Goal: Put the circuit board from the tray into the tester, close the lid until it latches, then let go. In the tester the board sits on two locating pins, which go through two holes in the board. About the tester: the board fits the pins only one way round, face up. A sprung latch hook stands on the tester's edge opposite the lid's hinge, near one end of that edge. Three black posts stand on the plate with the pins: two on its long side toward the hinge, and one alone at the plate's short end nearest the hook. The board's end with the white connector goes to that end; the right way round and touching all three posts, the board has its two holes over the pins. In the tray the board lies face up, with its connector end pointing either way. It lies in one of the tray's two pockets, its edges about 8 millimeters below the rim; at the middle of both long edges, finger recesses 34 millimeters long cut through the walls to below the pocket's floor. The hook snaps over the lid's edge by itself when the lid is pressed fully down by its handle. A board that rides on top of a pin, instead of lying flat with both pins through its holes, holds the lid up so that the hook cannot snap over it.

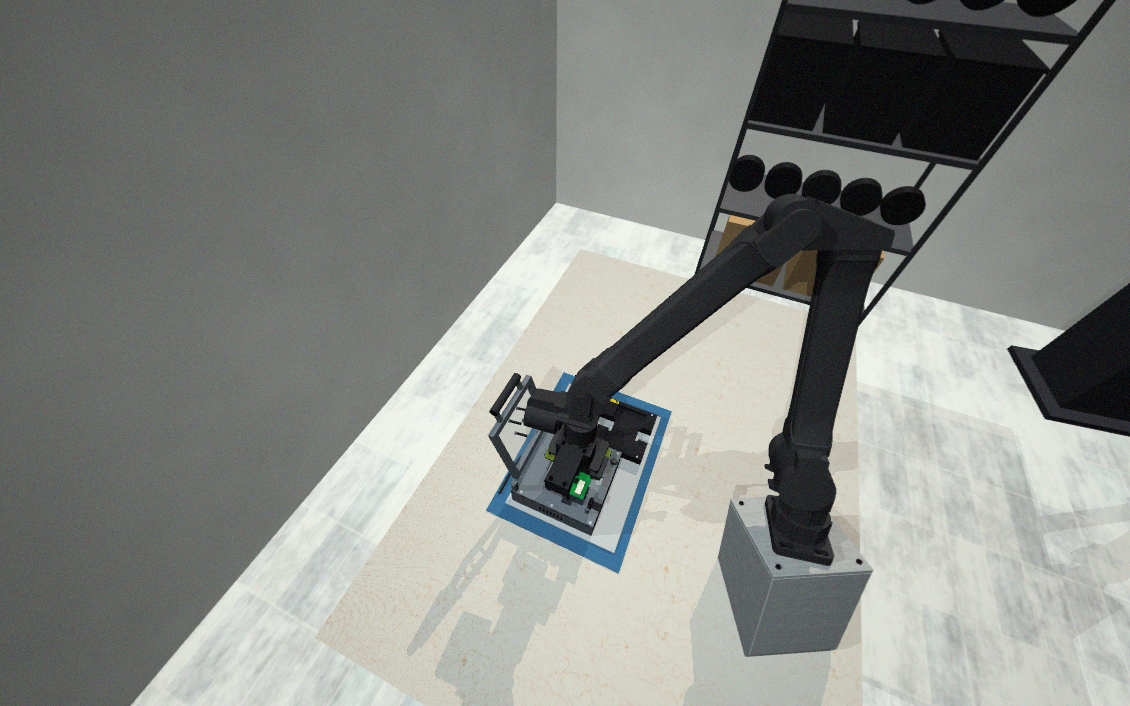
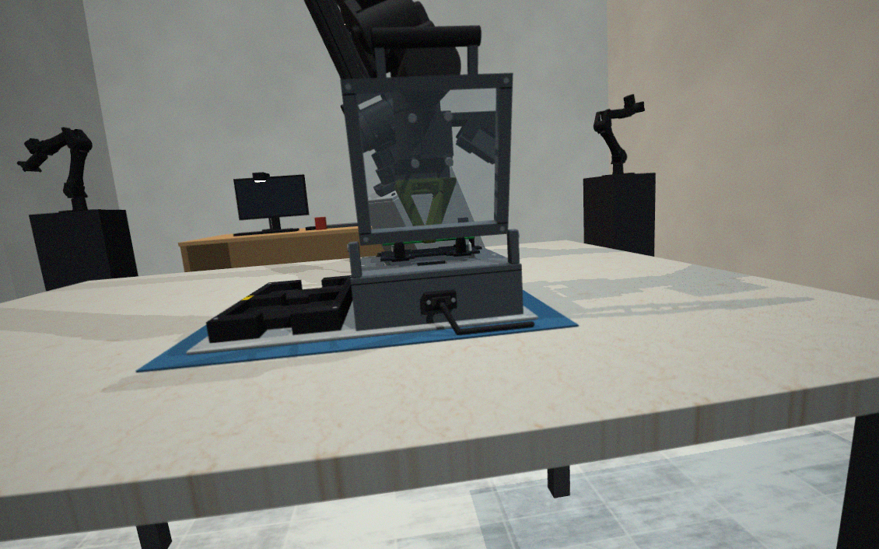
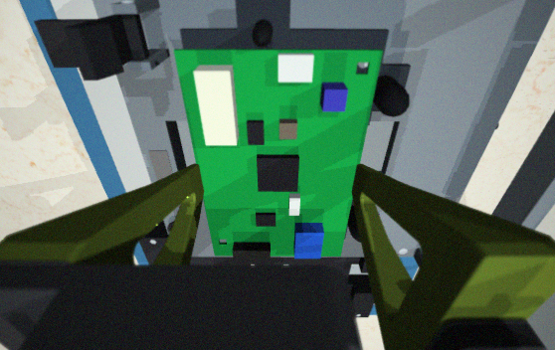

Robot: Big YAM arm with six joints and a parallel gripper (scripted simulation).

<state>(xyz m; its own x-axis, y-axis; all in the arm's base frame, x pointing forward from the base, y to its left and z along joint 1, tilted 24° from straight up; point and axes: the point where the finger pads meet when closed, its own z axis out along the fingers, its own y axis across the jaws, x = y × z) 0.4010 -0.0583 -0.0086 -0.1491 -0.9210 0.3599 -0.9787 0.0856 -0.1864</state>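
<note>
Now: the green circuit board right at my hand. The rest, counted from my hand: latch hook: 7 cm to the left, 5 cm behind; then dark plate: 2 cm below, 1 cm ahead; then clear lid: 12 cm ahead, 9 cm above, 2 cm to the right.
</note>
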